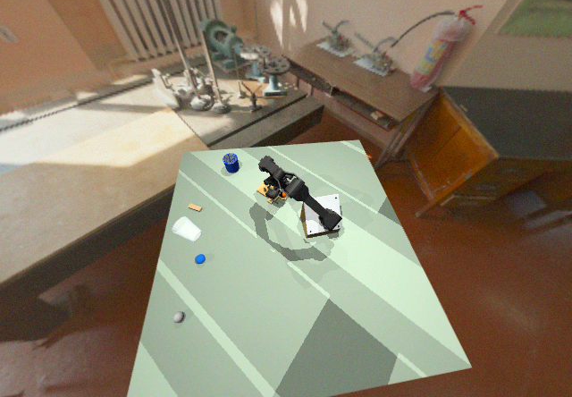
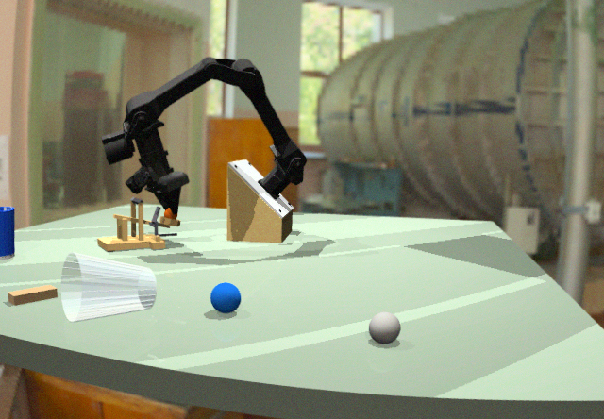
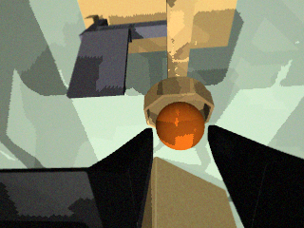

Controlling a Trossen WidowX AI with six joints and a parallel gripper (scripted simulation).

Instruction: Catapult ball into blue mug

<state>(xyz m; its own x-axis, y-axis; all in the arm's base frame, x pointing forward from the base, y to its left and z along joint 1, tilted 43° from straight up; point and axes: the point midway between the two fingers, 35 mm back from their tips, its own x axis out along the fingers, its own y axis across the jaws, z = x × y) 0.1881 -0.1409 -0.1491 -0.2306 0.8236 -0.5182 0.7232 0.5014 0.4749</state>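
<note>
The orange ball is right at my gripper tip. Round my gripper tip: blue mug 310 mm to the right, 280 mm ahead, 40 mm below; then wooden catapult 50 mm ahead, 30 mm to the right, 20 mm below; then small wooden block 510 mm ahead, 60 mm below, 50 mm to the right.
</note>
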